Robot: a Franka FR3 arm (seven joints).
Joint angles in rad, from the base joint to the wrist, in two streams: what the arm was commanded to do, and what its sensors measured. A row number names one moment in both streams.
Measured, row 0:
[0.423 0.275 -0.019 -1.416 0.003 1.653 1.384]
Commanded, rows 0 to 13:
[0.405 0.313 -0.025 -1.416 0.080 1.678 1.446]
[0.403 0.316 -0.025 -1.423 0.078 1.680 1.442]
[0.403 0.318 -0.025 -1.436 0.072 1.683 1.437]
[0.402 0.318 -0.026 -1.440 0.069 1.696 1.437]
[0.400 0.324 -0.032 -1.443 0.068 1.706 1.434]
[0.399 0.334 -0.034 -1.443 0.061 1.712 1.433]
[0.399 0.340 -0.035 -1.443 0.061 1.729 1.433]
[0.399 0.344 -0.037 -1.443 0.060 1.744 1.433]
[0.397 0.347 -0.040 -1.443 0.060 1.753 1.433]
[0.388 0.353 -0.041 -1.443 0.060 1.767 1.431]
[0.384 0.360 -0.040 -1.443 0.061 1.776 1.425]
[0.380 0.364 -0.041 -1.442 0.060 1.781 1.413]
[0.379 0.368 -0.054 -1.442 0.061 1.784 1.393]
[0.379 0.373 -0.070 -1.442 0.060 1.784 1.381]
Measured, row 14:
[0.395 0.365 -0.054 -1.435 0.043 1.757 1.417]
